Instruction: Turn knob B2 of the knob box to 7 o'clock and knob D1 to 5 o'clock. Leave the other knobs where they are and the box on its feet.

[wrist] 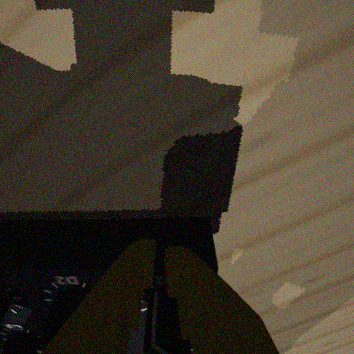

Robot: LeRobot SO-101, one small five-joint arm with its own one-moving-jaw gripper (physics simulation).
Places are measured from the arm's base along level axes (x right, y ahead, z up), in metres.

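Where they show: end effector, tool point: [153,257].
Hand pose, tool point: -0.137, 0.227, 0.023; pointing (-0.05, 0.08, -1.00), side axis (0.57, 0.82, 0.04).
Observation:
Things, the pixels of their top centre, and the offset from my tool point, as dx, dy, dz. "spot": a spot on its surface instead. Level surfaces: height alone.
- dark knob box, surface spot: [95,245] spot: -0.005, -0.017, -0.009
- Knob D1, surface spot: [162,320] spot: +0.011, -0.005, +0.010
- D2 label, surface spot: [67,281] spot: -0.004, -0.026, +0.000
- knob, surface spot: [17,317] spot: +0.003, -0.056, +0.000
- wood-grained table, its level: dz -0.023
The dark knob box [95,245] fills the lower left of the wrist view, its far edge running across the picture. My gripper [160,246] is shut, its two jaws side by side over the box's right end with the tips nearly together. Knob D1 [162,320] shows as a dark ridged shape in the narrow slot behind the tips; its label and pointer direction are hidden by the jaws. The D2 label [67,281] shows upside down left of the jaws, with its scale marks. Knob B2 cannot be made out.
Another knob [17,317] with a bright glint stands at the lower left; its label is not readable. The wood-grained table [295,200] lies beyond and to the right of the box, with dark shadows across its upper left part.

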